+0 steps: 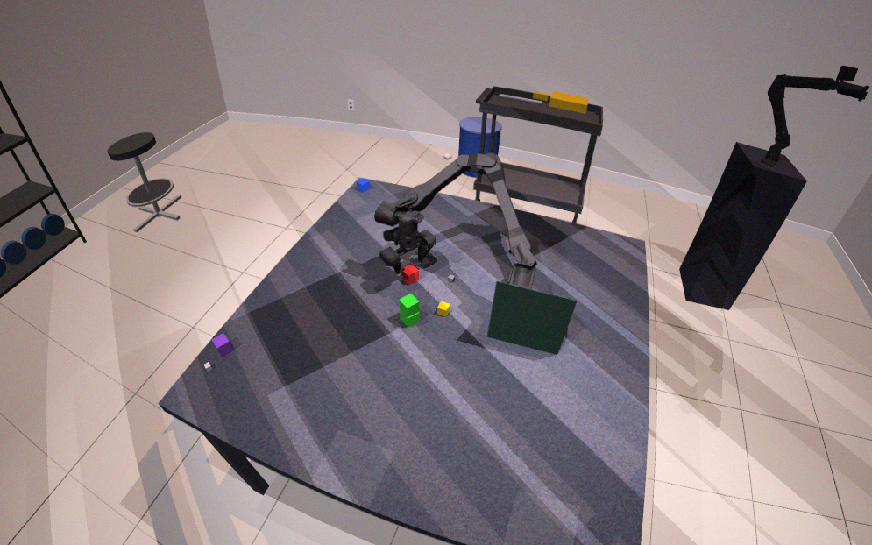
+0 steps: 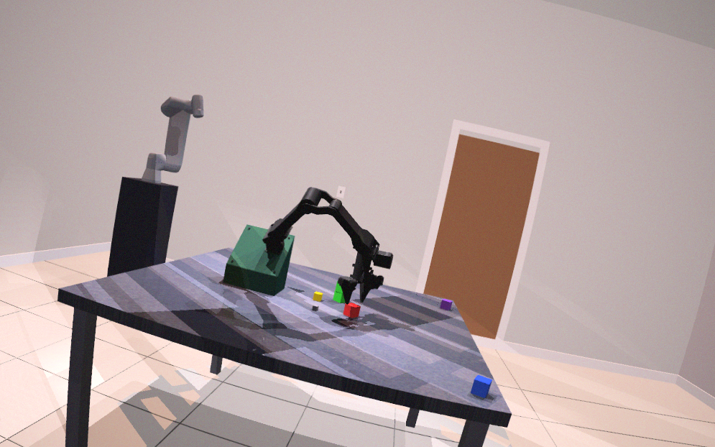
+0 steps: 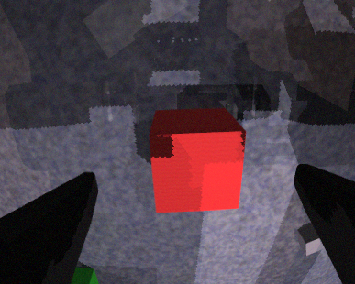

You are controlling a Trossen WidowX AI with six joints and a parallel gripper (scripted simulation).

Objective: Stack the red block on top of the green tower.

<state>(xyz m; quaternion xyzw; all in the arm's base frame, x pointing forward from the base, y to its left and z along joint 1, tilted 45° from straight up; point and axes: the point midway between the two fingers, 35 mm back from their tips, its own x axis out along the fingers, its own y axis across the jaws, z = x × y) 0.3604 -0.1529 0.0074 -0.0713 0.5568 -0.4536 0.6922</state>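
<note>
Right now my gripper tip is 30 mm above the red block. From my gripper tip the other things lie so: tiny grey cube (140 mm behind, 40 mm to the right, 40 mm below); small yellow block (150 mm behind, 110 mm to the left, 40 mm below); blue block (480 mm to the right, 390 mm ahead, 30 mm below).
</note>
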